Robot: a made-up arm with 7 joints.
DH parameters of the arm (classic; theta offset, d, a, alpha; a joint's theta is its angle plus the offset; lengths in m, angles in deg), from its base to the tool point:
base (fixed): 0 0.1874 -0.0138 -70
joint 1: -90 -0.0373 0.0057 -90
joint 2: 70 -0.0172 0.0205 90
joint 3: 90 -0.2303 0.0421 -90
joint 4: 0 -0.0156 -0.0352 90
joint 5: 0 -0.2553 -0.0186 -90
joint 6: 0 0.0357 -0.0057 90
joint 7: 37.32 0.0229 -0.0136 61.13
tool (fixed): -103.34 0.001 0 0
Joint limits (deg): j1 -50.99..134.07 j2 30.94..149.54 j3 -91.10..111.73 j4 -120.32..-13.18 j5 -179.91..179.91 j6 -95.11..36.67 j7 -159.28..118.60
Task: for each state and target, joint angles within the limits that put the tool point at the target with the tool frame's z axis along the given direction. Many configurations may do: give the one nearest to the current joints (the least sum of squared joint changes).
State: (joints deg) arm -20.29 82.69 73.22 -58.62 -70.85 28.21 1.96
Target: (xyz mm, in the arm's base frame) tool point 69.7 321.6 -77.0 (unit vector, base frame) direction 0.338 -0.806 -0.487
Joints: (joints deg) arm -5.54 36.48 58.67 -37.43 -70.66 4.94 -0.56
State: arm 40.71 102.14 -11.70 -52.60 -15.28 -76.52 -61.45
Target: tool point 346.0 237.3 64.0 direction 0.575 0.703 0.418
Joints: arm 90.89 149.54 27.20 -57.92 -55.63 -82.93 -67.25
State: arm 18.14 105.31 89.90 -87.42 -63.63 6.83 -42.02
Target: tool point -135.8 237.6 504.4 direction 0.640 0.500 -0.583
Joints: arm -2.82 119.75 109.92 -45.89 -56.19 20.60 -61.93
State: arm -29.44 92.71 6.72 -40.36 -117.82 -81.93 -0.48
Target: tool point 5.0 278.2 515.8 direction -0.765 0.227 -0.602
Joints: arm -50.45 108.55 34.58 -46.16 -117.89 -79.19 -8.27
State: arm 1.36 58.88 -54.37 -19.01 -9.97 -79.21 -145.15
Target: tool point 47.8 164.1 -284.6 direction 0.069 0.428 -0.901
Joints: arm 2.38 37.57 -58.50 -37.39 3.23 -95.11 -127.81
